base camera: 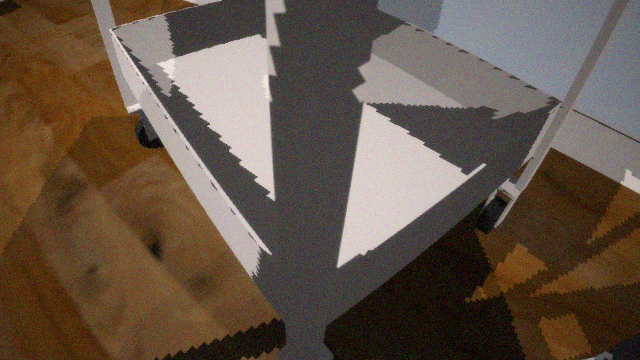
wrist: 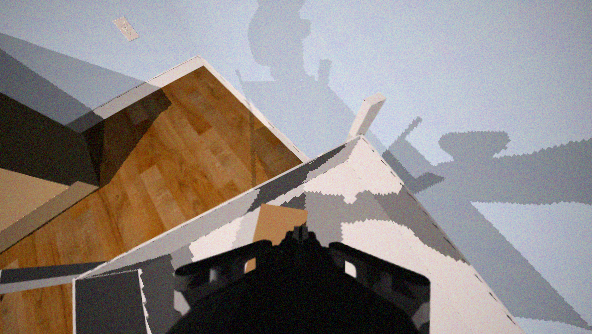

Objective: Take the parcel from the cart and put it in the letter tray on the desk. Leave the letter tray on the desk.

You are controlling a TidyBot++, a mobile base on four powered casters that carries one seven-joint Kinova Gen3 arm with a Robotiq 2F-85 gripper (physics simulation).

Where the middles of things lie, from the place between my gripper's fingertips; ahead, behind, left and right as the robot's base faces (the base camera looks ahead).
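Seen: tan parcel (wrist: 273, 222), my gripper 3 cm above it, 2 cm to the right of it, 4 cm past it.
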